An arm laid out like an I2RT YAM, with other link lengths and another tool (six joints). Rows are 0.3 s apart.
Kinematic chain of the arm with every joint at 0, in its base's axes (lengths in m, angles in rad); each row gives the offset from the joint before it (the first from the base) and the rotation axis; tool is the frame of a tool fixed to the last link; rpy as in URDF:
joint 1: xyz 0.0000 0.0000 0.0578 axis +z
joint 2: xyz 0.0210 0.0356 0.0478 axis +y
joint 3: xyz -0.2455 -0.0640 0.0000 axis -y
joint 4: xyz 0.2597 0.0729 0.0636 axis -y
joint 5: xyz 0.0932 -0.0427 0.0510 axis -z
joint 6: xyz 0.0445 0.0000 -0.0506 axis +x
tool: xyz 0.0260 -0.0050 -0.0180 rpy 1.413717 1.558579 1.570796
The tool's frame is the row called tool.
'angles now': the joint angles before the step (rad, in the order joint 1, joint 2, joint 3, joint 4, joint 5, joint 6). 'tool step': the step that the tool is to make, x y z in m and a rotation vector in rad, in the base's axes. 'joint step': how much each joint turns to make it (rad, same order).
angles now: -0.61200, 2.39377, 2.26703, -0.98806, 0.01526, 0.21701
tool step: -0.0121, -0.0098, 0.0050, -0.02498, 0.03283, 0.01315
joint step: -0.02446, -0.01198, 0.00059, -0.02335, 0.01915, -0.05105
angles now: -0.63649, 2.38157, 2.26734, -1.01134, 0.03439, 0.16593
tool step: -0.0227, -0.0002, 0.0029, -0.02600, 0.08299, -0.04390
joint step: -0.01654, -0.05998, -0.08045, -0.02998, 0.07567, -0.00383
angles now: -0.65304, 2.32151, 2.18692, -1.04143, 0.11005, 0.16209
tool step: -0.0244, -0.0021, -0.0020, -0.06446, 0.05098, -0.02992
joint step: -0.02191, -0.10211, -0.17447, 0.07560, 0.07891, -0.02460
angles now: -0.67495, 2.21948, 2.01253, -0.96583, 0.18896, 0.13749
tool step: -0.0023, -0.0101, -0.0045, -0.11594, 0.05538, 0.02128
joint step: -0.00186, -0.01059, -0.05057, 0.08716, 0.10472, -0.07443
